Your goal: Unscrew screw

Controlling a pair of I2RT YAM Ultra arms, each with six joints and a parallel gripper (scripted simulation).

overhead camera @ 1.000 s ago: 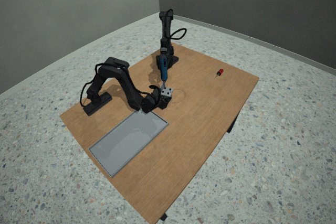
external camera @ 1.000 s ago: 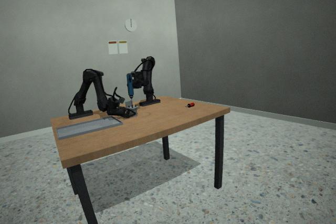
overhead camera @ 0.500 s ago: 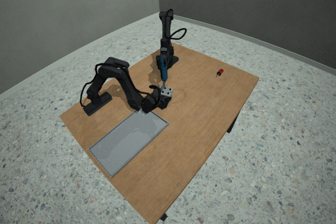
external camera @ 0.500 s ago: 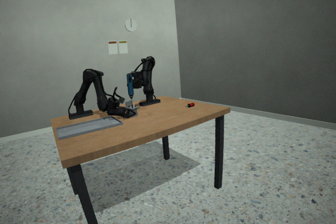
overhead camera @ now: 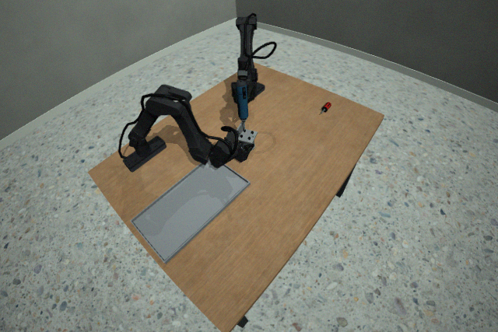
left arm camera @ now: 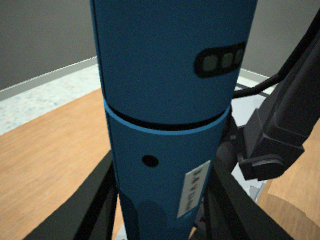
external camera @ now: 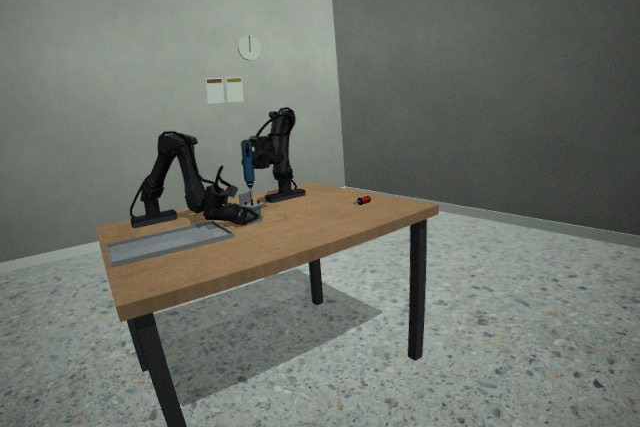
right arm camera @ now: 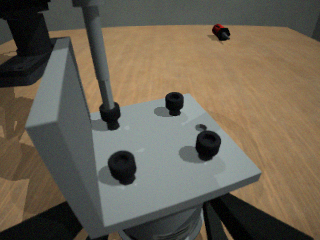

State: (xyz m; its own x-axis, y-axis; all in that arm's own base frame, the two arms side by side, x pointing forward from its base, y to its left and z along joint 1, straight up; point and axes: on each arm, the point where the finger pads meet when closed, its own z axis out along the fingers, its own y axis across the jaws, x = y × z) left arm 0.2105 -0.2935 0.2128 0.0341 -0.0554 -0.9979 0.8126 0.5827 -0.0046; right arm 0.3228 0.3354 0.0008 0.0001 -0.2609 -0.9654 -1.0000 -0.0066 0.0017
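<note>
Now: right hand 10 mm below the joint module. Also, from my right hand: grey L-shaped bracket: 50 mm above; then flat grey tray: 350 mm to the right, 70 mm ahead, 20 mm below; then screw: 50 mm above, 20 mm behind, 10 mm to the left.
</note>
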